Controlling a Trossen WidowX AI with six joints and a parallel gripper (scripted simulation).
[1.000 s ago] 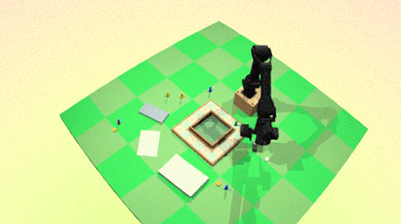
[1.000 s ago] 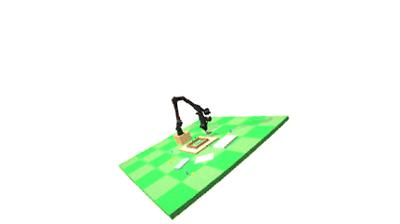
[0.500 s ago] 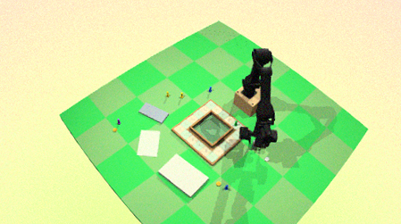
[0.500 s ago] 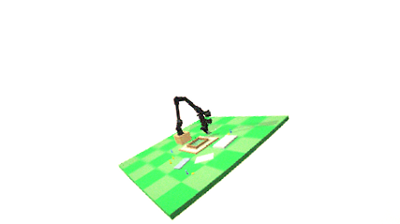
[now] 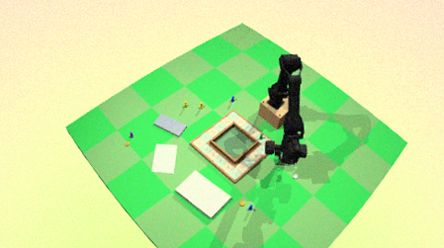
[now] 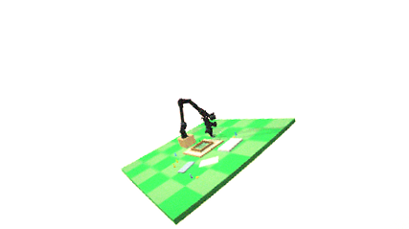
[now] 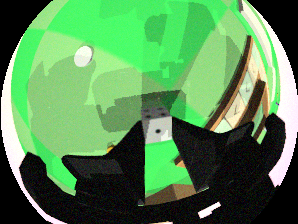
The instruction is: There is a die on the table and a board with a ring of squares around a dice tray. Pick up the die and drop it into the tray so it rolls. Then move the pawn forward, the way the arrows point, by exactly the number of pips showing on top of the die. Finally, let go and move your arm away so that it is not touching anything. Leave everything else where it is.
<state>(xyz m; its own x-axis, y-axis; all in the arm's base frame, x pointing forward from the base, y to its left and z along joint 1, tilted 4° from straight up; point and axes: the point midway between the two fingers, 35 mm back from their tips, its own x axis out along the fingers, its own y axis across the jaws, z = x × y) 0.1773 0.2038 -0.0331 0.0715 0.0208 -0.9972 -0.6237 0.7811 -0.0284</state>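
My gripper tip is now 15 cm to the left of the green pawn, 2 cm below it and 1 cm past it. Also, from my gripper tip: green dice tray 21 cm to the right, 10 cm ahead; white die right at my gripper tip; grey card 50 cm to the right, 23 cm ahead, 1 cm below.
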